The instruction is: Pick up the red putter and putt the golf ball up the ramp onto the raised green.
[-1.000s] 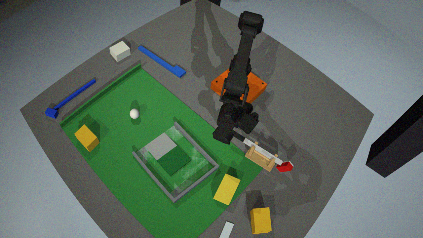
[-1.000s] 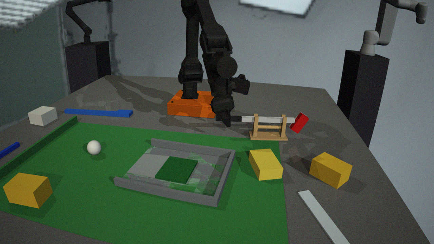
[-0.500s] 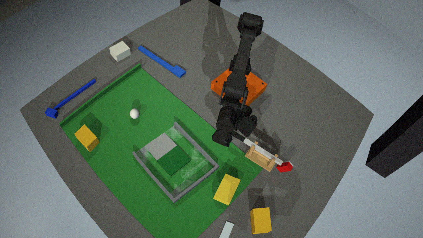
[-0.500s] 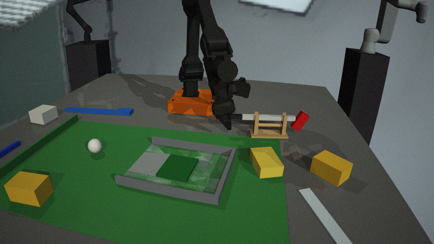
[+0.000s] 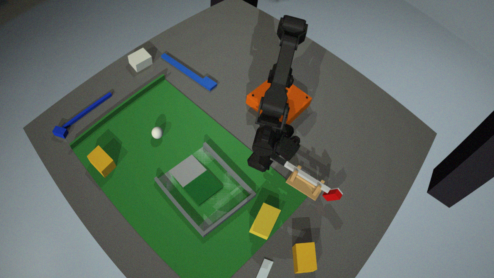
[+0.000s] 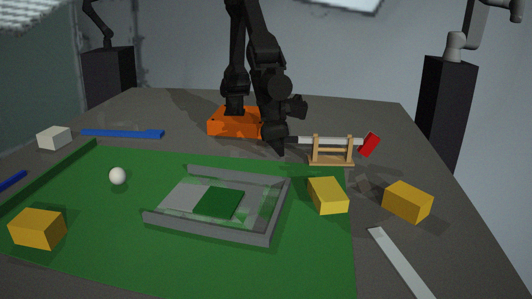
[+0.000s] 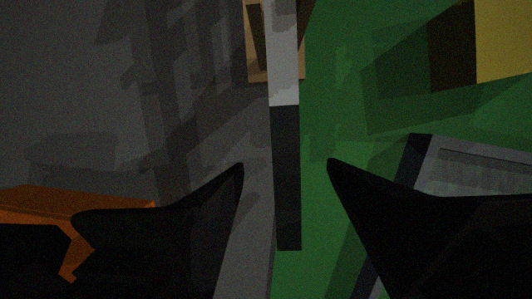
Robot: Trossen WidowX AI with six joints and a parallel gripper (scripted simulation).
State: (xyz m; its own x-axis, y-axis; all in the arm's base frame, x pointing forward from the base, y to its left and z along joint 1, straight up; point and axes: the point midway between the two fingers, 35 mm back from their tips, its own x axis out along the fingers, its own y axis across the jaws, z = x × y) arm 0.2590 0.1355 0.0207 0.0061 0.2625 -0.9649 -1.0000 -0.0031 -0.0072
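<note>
Right now the red putter is 110 mm to the left of my gripper tip, 30 mm above it and 10 mm behind it. Round my gripper tip: wooden stand: 130 mm to the left; white block: 720 mm to the right, 80 mm behind, 10 mm below; white golf ball: 380 mm to the right, 140 mm ahead, 10 mm below.
</note>
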